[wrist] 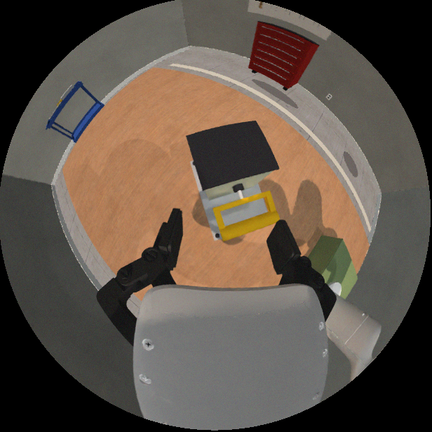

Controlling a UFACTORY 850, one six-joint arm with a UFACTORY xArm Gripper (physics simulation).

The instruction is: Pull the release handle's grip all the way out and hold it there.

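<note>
The release handle's yellow grip (250, 227) is a rectangular frame with a thick front bar. It joins a short white rod (241, 194) that comes out of a housing (232, 152) with a black top and a pale front. The housing stands on a light grey base plate (208, 212). My gripper (229, 226) is wide open and empty. In the wrist view the grip appears between and beyond the two black fingers, with its right end close to the right fingertip. The distance in depth from fingertips to grip is hard to tell.
A green block (337, 260) is at the right beside the pale arm parts (352, 327). The wooden table top (125, 120) lies under the housing. A red drawer cabinet (282, 52) stands off the table at the top, and a blue frame (89, 121) at the left.
</note>
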